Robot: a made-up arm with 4 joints. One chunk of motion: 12 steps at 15 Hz.
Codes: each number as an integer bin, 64 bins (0 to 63) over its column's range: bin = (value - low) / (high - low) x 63, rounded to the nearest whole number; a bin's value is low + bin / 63 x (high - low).
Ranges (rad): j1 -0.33..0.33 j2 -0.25..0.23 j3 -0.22..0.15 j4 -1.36..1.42
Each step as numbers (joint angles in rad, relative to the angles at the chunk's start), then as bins.
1 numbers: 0.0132 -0.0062 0.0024 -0.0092
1 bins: 33 32 38 31
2 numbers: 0.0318 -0.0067 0.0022 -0.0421
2 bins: 35 32 38 30
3 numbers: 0.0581 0.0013 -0.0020 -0.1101
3 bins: 37 33 37 28
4 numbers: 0.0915 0.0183 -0.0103 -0.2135
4 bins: 40 35 36 26
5 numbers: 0.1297 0.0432 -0.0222 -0.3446
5 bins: 44 38 34 23
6 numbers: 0.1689 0.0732 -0.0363 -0.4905
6 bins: 48 42 31 20
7 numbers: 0.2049 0.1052 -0.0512 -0.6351
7 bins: 51 47 29 16
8 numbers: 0.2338 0.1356 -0.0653 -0.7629
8 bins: 54 51 26 14
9 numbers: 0.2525 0.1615 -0.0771 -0.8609
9 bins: 56 54 24 11
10 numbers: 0.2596 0.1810 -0.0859 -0.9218
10 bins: 56 57 23 10
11 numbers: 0.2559 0.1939 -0.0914 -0.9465
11 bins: 56 58 22 9
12 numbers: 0.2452 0.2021 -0.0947 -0.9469
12 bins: 55 59 21 9
